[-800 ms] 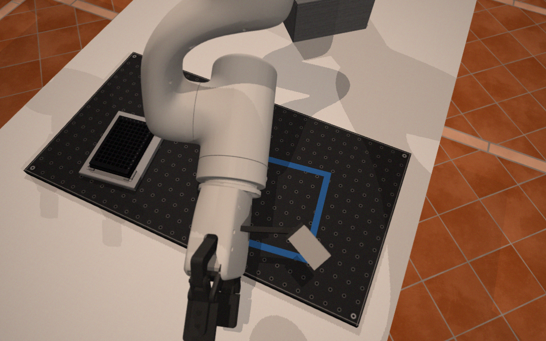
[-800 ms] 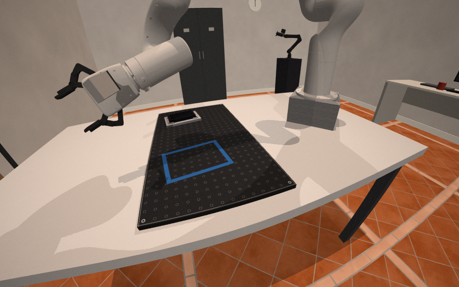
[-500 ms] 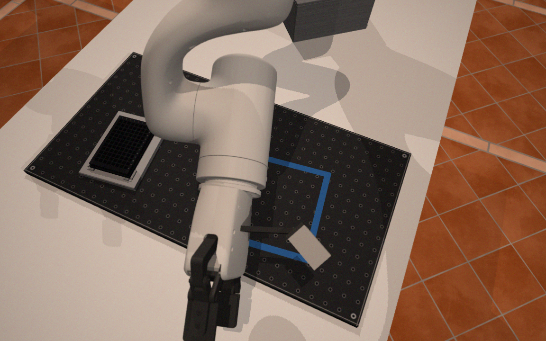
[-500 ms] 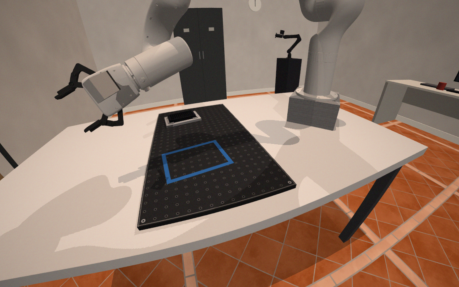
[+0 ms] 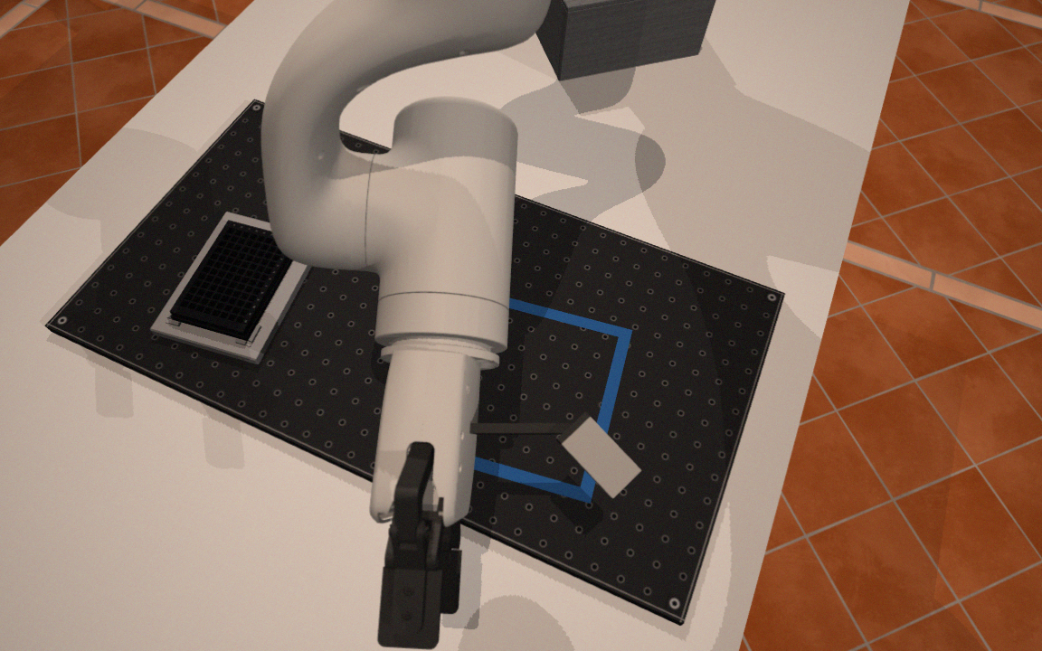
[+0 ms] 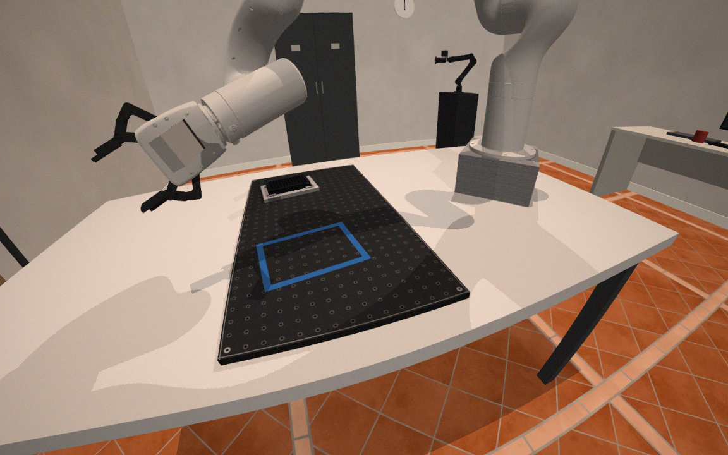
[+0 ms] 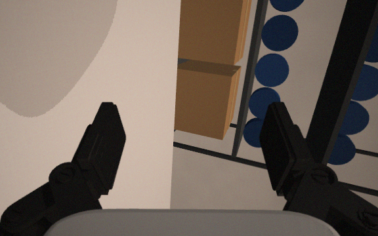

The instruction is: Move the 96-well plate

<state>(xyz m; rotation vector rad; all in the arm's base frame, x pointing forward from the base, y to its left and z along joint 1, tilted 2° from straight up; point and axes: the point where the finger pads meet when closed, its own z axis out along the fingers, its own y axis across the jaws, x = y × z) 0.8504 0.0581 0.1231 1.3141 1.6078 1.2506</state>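
Right now the black 96-well plate is 330 mm to the right of my hand, 270 mm behind it and 180 mm below it. Also, from my hand: grey plate nest N1: 330 mm to the right, 270 mm behind, 200 mm below.
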